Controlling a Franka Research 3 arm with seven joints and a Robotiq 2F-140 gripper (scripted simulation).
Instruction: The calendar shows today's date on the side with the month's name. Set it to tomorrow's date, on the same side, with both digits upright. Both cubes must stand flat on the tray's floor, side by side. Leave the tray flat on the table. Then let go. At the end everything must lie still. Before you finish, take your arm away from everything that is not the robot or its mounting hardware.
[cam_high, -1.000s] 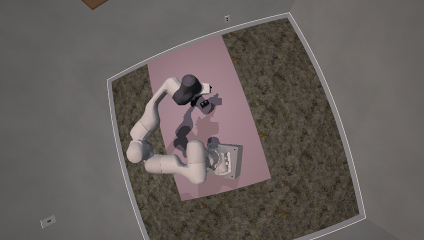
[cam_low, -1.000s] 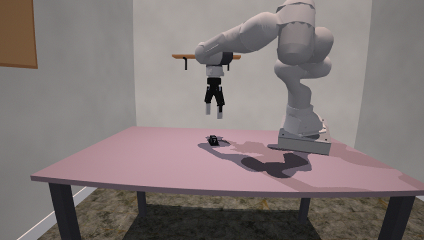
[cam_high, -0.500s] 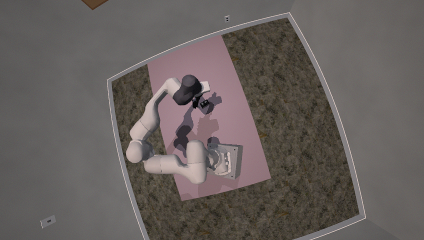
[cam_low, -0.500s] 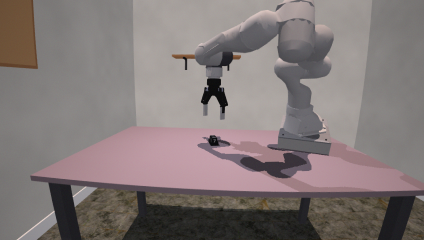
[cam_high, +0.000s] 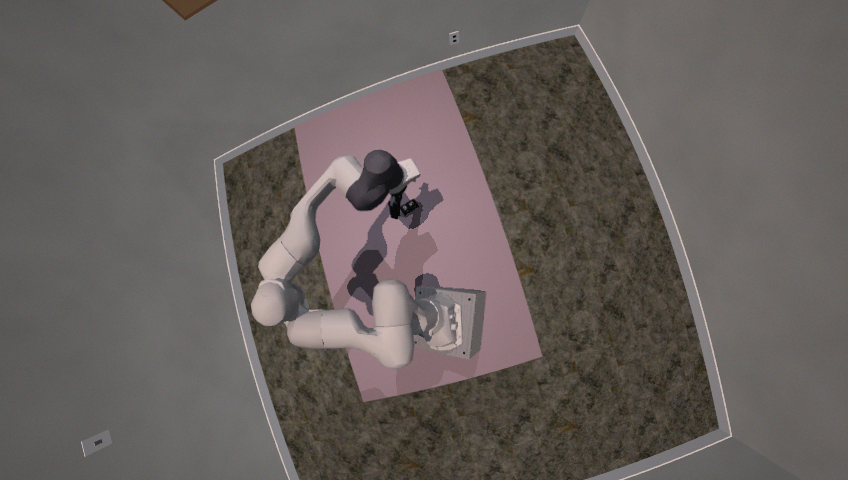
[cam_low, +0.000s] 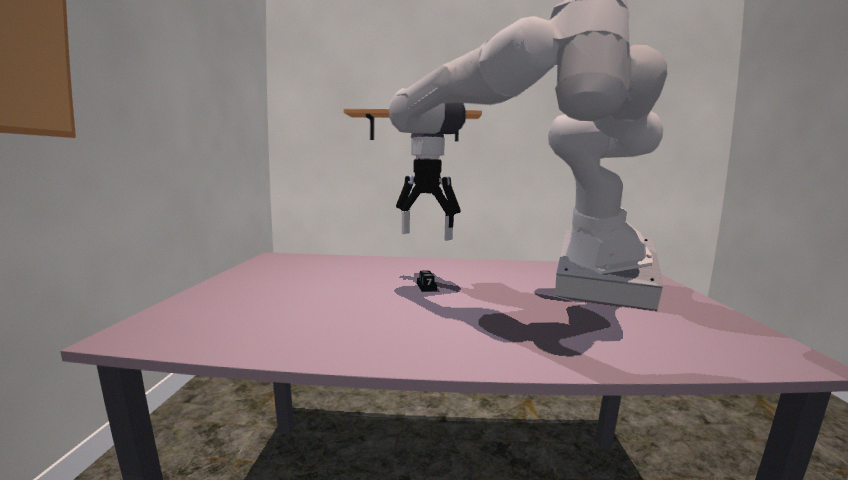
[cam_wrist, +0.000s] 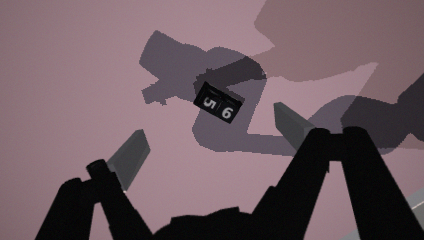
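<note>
The black digit cube lies 120 mm below my hand. Also, from my hand: black calendar tray: 140 mm below, 20 mm to the left, 10 mm behind.
</note>
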